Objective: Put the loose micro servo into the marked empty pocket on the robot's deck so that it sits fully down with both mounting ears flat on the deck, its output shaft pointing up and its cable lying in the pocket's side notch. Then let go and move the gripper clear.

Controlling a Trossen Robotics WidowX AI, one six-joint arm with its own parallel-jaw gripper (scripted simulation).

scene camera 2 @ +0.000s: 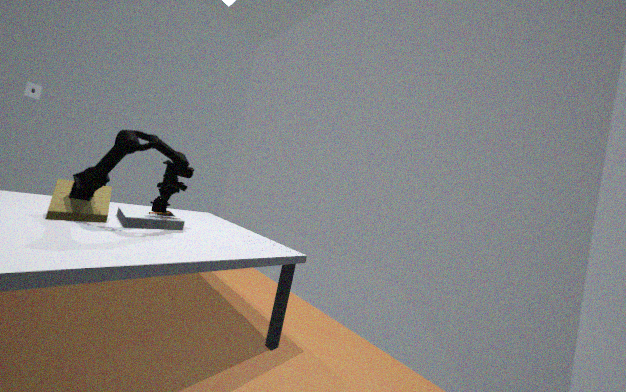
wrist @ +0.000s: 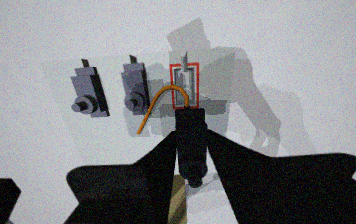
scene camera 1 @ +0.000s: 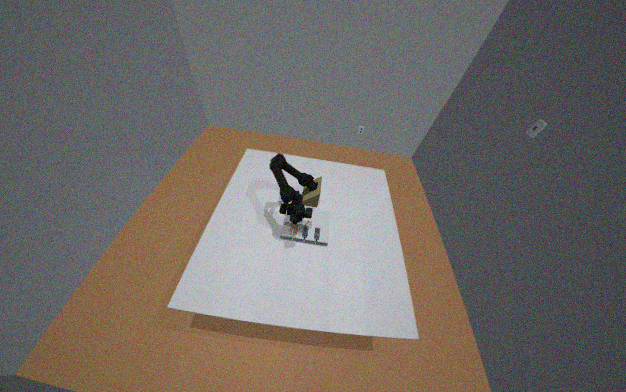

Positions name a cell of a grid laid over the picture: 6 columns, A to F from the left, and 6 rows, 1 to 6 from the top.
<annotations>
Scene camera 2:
deck: B4
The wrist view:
my gripper: D4
micro servo: D4
deck: B4
</annotations>
